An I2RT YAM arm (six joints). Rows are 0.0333 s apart.
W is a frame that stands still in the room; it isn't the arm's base.
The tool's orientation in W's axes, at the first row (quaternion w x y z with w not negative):
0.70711, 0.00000, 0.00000, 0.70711
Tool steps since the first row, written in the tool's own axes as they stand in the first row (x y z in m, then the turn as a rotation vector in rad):
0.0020, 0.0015, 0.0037, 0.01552, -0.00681, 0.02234
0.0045, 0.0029, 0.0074, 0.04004, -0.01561, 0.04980
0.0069, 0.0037, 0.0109, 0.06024, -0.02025, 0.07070
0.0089, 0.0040, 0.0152, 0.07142, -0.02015, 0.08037
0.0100, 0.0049, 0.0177, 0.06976, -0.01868, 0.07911
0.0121, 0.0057, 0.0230, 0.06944, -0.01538, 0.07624
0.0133, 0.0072, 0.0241, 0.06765, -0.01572, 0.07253
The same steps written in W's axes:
-0.0015, 0.0020, 0.0037, 0.00681, 0.01552, 0.02234
-0.0029, 0.0045, 0.0074, 0.01561, 0.04004, 0.04980
-0.0037, 0.0069, 0.0109, 0.02025, 0.06024, 0.07070
-0.0040, 0.0089, 0.0152, 0.02015, 0.07142, 0.08037
-0.0049, 0.0100, 0.0177, 0.01868, 0.06976, 0.07911
-0.0057, 0.0121, 0.0230, 0.01538, 0.06944, 0.07624
-0.0072, 0.0133, 0.0241, 0.01572, 0.06765, 0.07253

